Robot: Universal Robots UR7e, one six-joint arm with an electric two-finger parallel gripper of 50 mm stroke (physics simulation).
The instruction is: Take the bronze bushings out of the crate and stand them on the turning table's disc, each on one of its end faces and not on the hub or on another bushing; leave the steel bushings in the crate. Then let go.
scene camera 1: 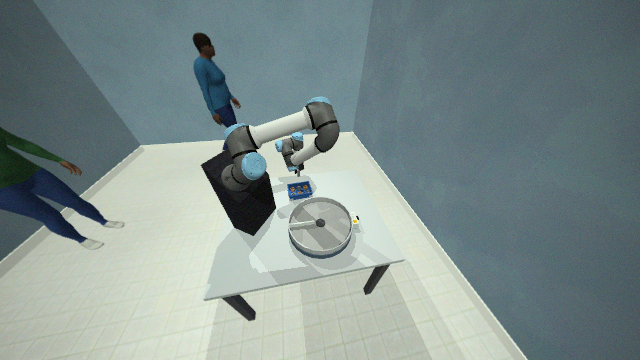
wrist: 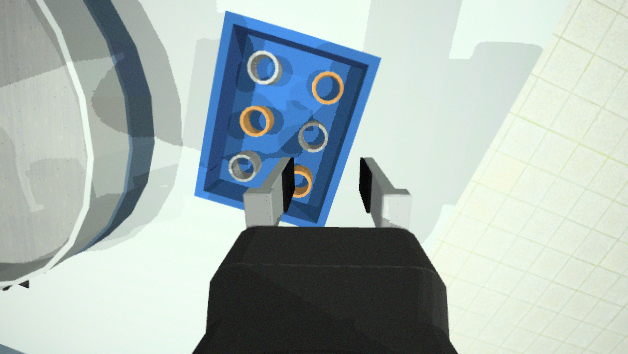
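Pixels of known places: gripper, between the fingertips: (scene camera 1: pixel 297 174) (wrist: pixel 326 173); arm's base, origin of its link: (scene camera 1: pixel 236 178).
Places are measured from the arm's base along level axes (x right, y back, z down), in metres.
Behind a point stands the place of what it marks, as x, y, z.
The blue crate (scene camera 1: pixel 300 197) @(-0.164, -0.350, 0.393) (wrist: pixel 211 135) @(-0.171, -0.378, 0.359) holds three bronze bushings and three steel bushings, all upright. In the wrist view the bronze bushings are one at the upper right (wrist: pixel 341 88) @(-0.280, -0.291, 0.379), one at the middle left (wrist: pixel 243 121) @(-0.193, -0.358, 0.381) and one at the lower right (wrist: pixel 309 178) @(-0.281, -0.394, 0.379), partly hidden by the left finger. The steel bushings are at the upper left (wrist: pixel 278 68) @(-0.213, -0.294, 0.380), the middle right (wrist: pixel 325 138) @(-0.282, -0.345, 0.379) and the lower left (wrist: pixel 256 161) @(-0.217, -0.398, 0.387). My gripper (scene camera 1: pixel 299 174) @(-0.285, -0.348, 0.257) (wrist: pixel 326 173) @(-0.285, -0.348, 0.257) is open and empty, above the crate's lower right side. The turning table's disc (scene camera 1: pixel 330 237) @(0.246, -0.488, 0.356) (wrist: pixel 35 125) @(0.019, -0.432, 0.356) bears no bushing in view.
The turning table's raised rim (scene camera 1: pixel 320 253) @(0.335, -0.405, 0.352) (wrist: pixel 90 165) @(-0.078, -0.435, 0.321) surrounds the disc, with a hub (scene camera 1: pixel 320 223) @(0.138, -0.447, 0.349) and a pale bar (scene camera 1: pixel 302 225) @(0.140, -0.327, 0.357) across one side. A small box with a yellow button (scene camera 1: pixel 355 220) @(0.161, -0.685, 0.349) sits beside it. A black block (scene camera 1: pixel 250 212) @(0.073, -0.030, 0.213) stands under the arm's base. Two people stand nearby.
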